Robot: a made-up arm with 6 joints.
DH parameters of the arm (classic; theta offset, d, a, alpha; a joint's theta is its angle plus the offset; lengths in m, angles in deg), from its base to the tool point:
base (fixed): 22 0.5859 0.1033 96.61
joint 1: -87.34 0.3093 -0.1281 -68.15
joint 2: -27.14 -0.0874 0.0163 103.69
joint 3: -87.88 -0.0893 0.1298 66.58
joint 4: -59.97 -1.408 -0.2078 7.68
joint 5: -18.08 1.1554 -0.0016 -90
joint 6: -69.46 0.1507 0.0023 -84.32
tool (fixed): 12.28 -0.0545 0 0
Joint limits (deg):
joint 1: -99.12..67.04
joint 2: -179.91..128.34
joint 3: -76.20..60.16
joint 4: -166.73..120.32
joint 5: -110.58..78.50
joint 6: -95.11..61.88
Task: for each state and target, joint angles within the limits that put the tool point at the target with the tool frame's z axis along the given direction. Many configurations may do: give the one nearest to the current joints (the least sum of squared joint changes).
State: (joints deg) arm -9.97 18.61 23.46 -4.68 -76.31 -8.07
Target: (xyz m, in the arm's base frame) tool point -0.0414 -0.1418 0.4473 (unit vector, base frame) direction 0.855 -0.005 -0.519
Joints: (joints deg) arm 1.16 15.52 -25.61 -46.19 -53.25 -13.32
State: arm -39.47 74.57 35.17 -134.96 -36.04 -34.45
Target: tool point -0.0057 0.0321 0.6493 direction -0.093 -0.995 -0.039
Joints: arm -87.71 53.65 11.95 -116.88 -53.32 -41.14
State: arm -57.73 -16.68 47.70 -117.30 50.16 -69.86
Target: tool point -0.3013 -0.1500 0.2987 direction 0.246 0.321 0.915
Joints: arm -11.92 0.74 9.28 -133.28 74.67 -78.86
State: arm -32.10 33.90 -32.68 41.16 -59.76 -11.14
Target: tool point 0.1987 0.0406 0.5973 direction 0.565 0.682 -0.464
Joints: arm -25.81 57.05 -3.44 8.44 -81.28 15.71
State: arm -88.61 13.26 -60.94 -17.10 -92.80 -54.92
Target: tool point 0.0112 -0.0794 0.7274 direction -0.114 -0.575 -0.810
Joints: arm -92.84 13.12 -50.73 -12.38 -82.57 -51.59
